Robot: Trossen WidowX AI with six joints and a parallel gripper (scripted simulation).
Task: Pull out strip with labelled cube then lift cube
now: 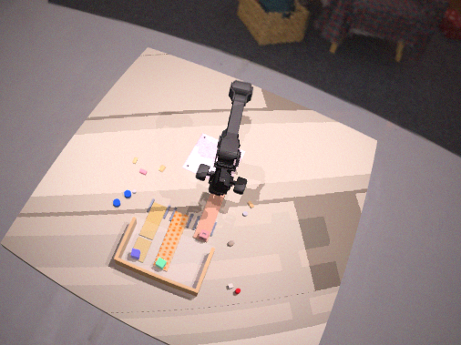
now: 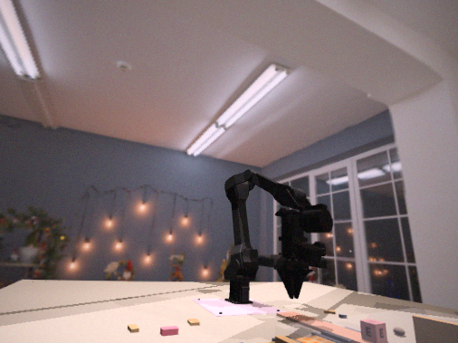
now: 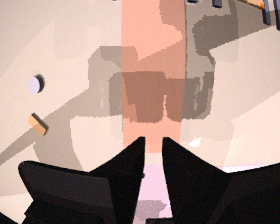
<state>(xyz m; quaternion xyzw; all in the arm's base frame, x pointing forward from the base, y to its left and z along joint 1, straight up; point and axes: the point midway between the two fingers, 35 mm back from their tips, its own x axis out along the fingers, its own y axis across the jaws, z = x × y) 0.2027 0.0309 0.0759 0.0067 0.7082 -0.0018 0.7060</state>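
The salmon strip is 90 mm ahead of my gripper tip and 40 mm below it. Round my gripper tip: pink labelled cube: 200 mm ahead, 10 mm to the left, 20 mm below; grey pebble: 180 mm ahead, 110 mm to the left, 40 mm below; pink block: 20 mm ahead, 310 mm to the right, 40 mm below.
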